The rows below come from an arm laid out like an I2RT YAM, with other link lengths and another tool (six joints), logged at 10 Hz.
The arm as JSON. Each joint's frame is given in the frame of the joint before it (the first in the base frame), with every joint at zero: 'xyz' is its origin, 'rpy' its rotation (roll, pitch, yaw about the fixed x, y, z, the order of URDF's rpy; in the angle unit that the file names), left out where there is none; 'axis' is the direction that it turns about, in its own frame. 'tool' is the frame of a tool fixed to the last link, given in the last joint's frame.
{
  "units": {
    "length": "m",
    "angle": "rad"
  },
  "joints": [
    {
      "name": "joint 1",
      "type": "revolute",
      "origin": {
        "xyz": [
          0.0,
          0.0,
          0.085
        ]
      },
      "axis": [
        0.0,
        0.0,
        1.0
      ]
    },
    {
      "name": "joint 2",
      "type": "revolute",
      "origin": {
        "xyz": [
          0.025,
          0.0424,
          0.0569
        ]
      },
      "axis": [
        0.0,
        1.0,
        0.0
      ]
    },
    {
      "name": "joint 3",
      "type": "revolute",
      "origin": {
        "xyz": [
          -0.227,
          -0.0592,
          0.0
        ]
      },
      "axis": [
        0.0,
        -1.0,
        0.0
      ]
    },
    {
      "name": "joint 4",
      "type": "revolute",
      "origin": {
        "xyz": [
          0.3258,
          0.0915,
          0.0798
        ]
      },
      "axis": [
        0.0,
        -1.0,
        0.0
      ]
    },
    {
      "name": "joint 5",
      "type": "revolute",
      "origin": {
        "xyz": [
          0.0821,
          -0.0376,
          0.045
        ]
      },
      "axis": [
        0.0,
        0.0,
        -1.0
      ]
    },
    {
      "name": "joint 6",
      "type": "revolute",
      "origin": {
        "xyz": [
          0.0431,
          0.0,
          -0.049
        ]
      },
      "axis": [
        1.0,
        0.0,
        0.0
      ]
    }
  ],
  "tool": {
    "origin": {
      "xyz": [
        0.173,
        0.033,
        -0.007
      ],
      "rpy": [
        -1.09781,
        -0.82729,
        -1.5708
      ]
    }
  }
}
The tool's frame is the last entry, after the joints.
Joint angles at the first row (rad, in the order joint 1, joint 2, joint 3, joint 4, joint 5, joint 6):
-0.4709, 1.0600, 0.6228, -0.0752, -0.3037, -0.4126
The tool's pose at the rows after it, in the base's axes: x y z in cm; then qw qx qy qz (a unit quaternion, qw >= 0):
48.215 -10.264 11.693 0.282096 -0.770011 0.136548 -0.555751
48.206 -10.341 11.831 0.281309 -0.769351 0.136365 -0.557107
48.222 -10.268 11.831 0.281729 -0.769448 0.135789 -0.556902
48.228 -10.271 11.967 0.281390 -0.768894 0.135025 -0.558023
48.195 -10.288 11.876 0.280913 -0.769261 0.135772 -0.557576
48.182 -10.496 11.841 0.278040 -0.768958 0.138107 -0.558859
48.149 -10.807 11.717 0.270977 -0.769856 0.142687 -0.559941
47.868 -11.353 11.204 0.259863 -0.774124 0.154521 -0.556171
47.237 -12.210 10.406 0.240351 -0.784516 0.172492 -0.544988
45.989 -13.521 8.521 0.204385 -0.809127 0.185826 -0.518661
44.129 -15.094 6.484 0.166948 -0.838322 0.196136 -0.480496
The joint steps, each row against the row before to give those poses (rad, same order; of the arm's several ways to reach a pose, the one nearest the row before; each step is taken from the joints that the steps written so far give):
0.0000, 0.0000, 0.0000, 0.0031, 0.0030, 0.0000
-0.0016, -0.0031, 0.0000, 0.0000, 0.0000, -0.0001
0.0016, 0.0000, 0.0000, 0.0000, 0.0001, 0.0001
0.0000, -0.0030, 0.0000, 0.0000, -0.0001, 0.0000
0.0000, -0.0001, -0.0016, 0.0000, 0.0016, 0.0000
-0.0016, 0.0000, -0.0015, 0.0031, 0.0061, 0.0015
0.0016, 0.0000, -0.0015, 0.0015, 0.0184, 0.0015
0.0000, 0.0016, 0.0000, -0.0137, 0.0306, 0.0015
0.0000, 0.0030, 0.0092, -0.0414, 0.0506, -0.0060
-0.0016, 0.0184, 0.0107, -0.0567, 0.0751, -0.0459
-0.0137, 0.0245, 0.0183, -0.0752, 0.0691, -0.0645

